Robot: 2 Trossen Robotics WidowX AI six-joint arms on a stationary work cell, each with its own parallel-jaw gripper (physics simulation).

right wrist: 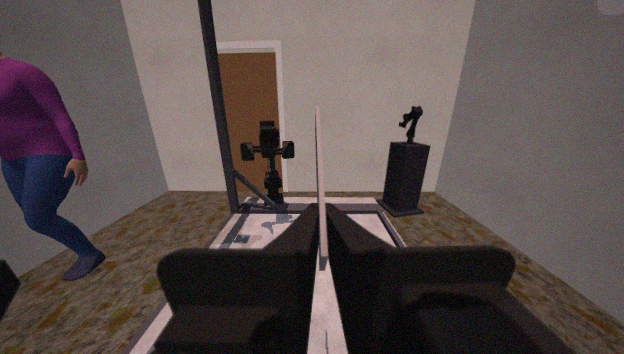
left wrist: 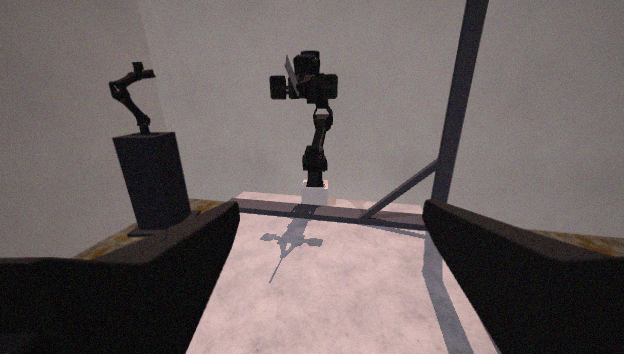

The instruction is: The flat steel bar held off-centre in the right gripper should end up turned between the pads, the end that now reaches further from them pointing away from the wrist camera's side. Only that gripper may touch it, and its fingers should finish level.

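Pixels of known places: left gripper, fingertip midpoint: [right wrist: 267,154] [left wrist: 331,209]; right gripper, fingertip midpoint: [right wrist: 320,209] [left wrist: 295,86]; left arm's base, link origin: [right wrist: 273,197]; right arm's base, link origin: [left wrist: 315,184].
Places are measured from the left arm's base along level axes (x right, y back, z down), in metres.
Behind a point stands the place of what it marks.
Observation:
The flat steel bar [left wrist: 290,70] {x -0.054, y -0.806, z -0.424 m} [right wrist: 320,165] {x -0.048, y -0.841, z -0.418 m} is edge-on in the right wrist view, between the pads of my right gripper [left wrist: 295,86] {x -0.046, y -0.851, z -0.393 m} [right wrist: 320,209] {x -0.046, y -0.851, z -0.393 m}, which is shut on it. Its longer part reaches up and forward past the fingertips, on the wrist camera's side; a short end shows low between the fingers. In the left wrist view the bar leans, its long end up. Whether the fingers are level is hard to tell. My left gripper [left wrist: 331,209] {x 0.000, y -0.351, z -0.317 m} [right wrist: 267,154] {x 0.000, y -0.351, z -0.317 m} is open and empty, across the table and apart from the bar.
The pale table [left wrist: 330,290] {x 0.030, y -0.654, z 0.040 m} [right wrist: 372,227] {x -0.425, y -0.319, z 0.040 m} lies below, with shadows of the right arm and bar. A dark upright post [left wrist: 456,90] {x 0.366, y -0.886, z -0.380 m} [right wrist: 216,100] {x 0.201, y -0.067, z -0.494 m} with a brace stands at the table's edge. A pedestal [left wrist: 152,180] [right wrist: 406,175] bears a small arm. A person [right wrist: 35,115] is at the left.

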